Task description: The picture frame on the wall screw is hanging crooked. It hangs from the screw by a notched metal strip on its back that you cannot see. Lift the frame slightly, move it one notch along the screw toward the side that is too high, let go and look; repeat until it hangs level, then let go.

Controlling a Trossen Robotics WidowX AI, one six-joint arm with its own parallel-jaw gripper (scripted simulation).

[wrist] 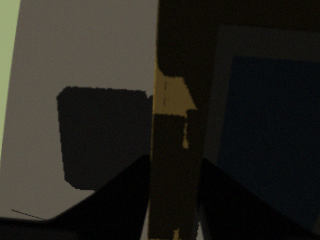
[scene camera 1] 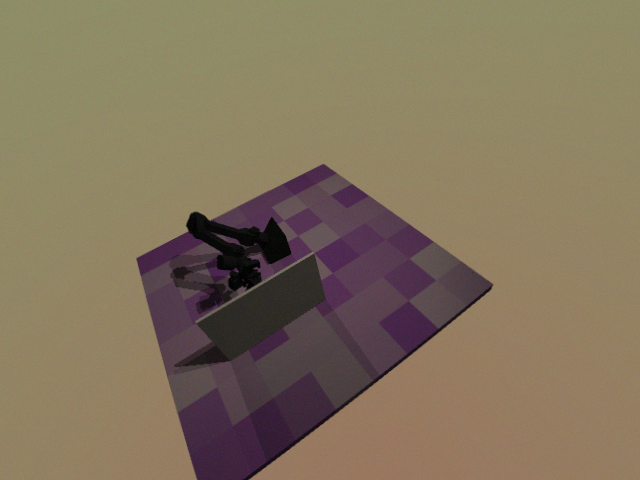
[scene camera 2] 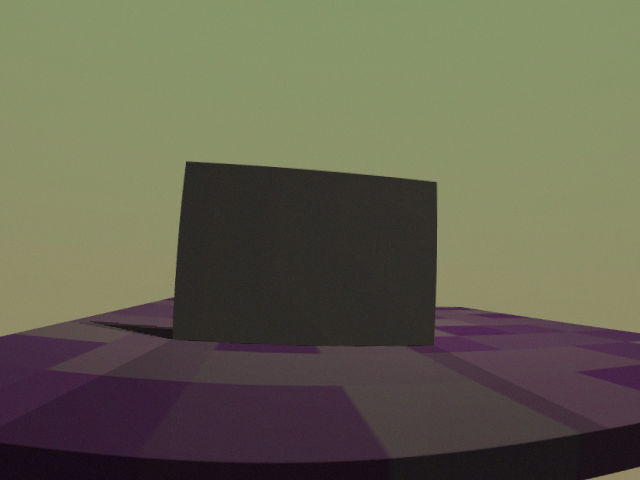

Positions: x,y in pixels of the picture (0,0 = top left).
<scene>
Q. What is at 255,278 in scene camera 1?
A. The gripper.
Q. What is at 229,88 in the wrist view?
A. A picture frame.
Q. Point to a wall panel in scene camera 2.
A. At 266,255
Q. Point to a wall panel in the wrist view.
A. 84,84
</scene>
